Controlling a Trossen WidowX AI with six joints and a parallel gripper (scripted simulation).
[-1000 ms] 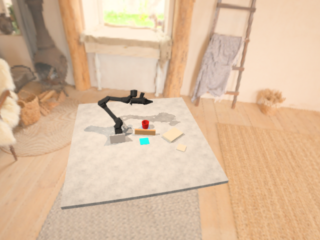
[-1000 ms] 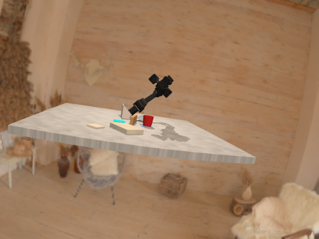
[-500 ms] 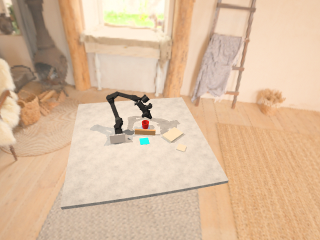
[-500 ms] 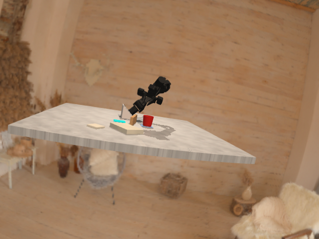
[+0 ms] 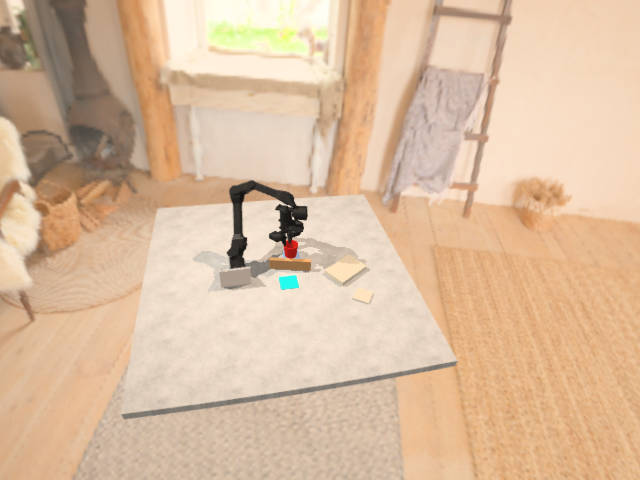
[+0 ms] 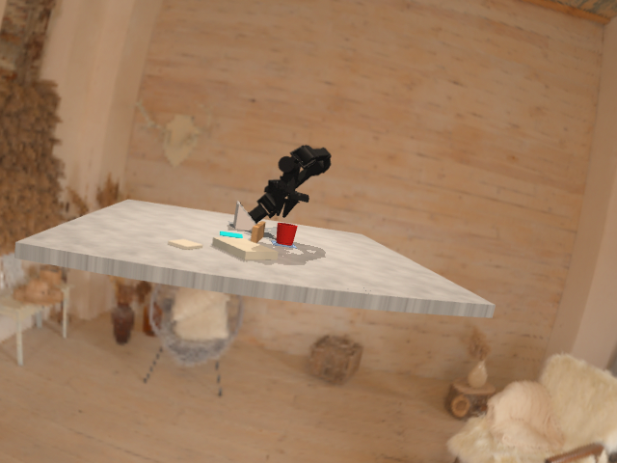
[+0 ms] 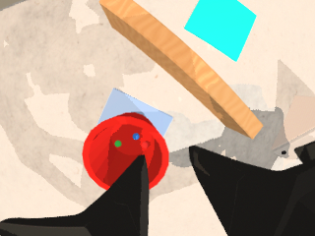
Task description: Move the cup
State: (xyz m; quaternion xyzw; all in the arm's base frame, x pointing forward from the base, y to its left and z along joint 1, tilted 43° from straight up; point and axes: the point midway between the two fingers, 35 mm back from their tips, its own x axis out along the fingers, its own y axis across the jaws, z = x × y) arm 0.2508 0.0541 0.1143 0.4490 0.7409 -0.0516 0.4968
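The red cup is 6 cm below my gripper tip, 3 cm to the left of it and 2 cm ahead of it. From my gripper tip the other things lie so: blue pad 11 cm below, 3 cm to the left, 2 cm ahead; then green marble 8 cm below, 4 cm to the left, 3 cm ahead; then wooden bar 8 cm below, 7 cm to the right, 1 cm ahead.
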